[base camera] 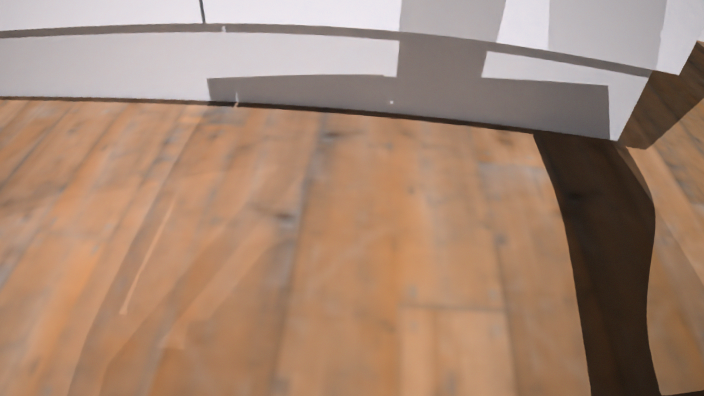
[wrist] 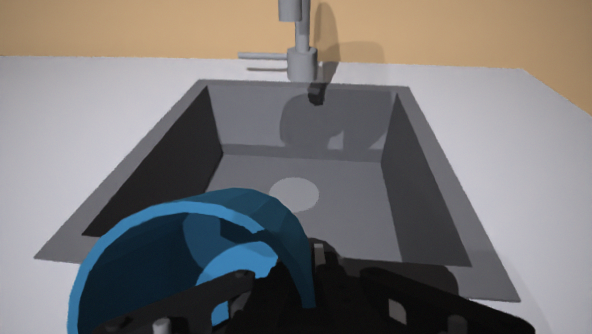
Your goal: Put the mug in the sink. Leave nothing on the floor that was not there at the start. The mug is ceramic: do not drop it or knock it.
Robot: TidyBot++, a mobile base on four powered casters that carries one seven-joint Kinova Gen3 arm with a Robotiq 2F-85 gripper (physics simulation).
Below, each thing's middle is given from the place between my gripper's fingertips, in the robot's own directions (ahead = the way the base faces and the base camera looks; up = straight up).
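Labels:
The blue mug (wrist: pixel 167 248) is sitting 2 cm behind my hand, and it's 5 cm to the left of my hand and 1 cm above it.

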